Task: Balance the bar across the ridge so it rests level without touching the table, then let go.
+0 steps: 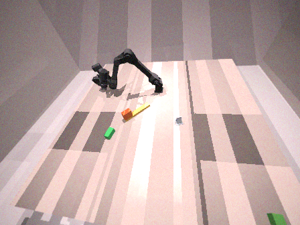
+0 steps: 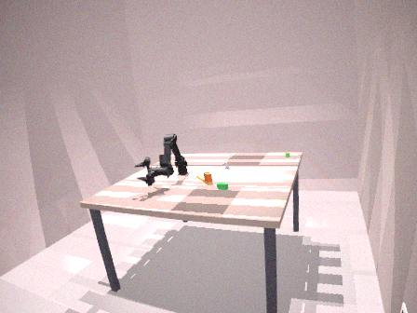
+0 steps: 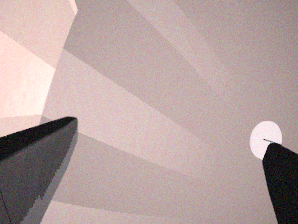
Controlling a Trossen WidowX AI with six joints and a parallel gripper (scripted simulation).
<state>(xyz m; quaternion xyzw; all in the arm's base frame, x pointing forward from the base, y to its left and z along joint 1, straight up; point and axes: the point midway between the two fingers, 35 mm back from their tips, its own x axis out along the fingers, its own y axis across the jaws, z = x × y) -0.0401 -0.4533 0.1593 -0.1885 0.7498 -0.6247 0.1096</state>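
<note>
The grey piece lies 62 cm to the left of my gripper tip, 38 cm ahead of it and 16 cm below it.
</note>
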